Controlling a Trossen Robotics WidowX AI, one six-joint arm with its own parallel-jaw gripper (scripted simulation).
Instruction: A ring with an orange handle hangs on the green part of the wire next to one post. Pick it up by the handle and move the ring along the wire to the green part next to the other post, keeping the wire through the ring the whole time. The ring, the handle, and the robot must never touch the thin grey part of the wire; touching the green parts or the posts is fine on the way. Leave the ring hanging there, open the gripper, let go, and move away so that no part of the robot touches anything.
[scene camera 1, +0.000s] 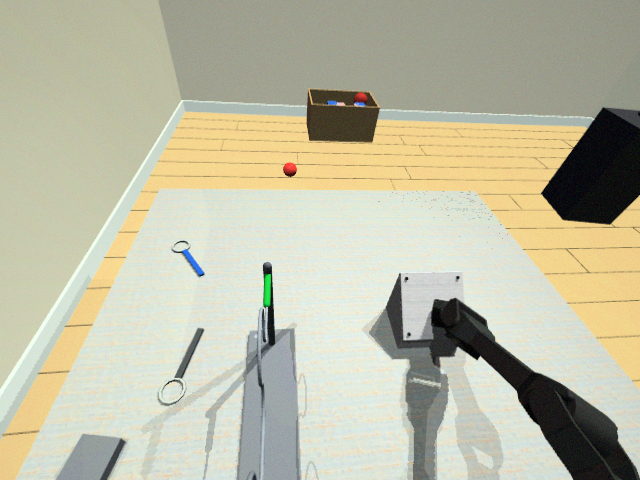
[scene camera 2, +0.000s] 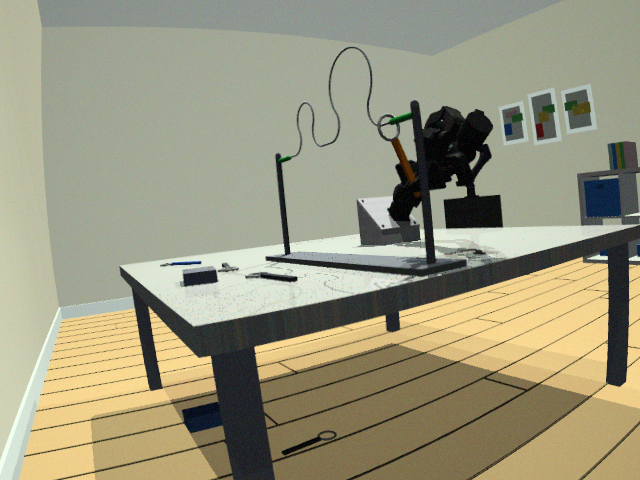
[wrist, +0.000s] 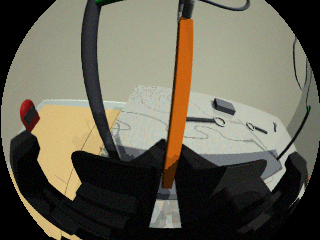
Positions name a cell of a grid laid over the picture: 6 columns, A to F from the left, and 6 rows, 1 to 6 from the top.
Observation:
In view: my gripper (scene camera 2: D3).
My gripper is seen too in the wrist view (wrist: D4).

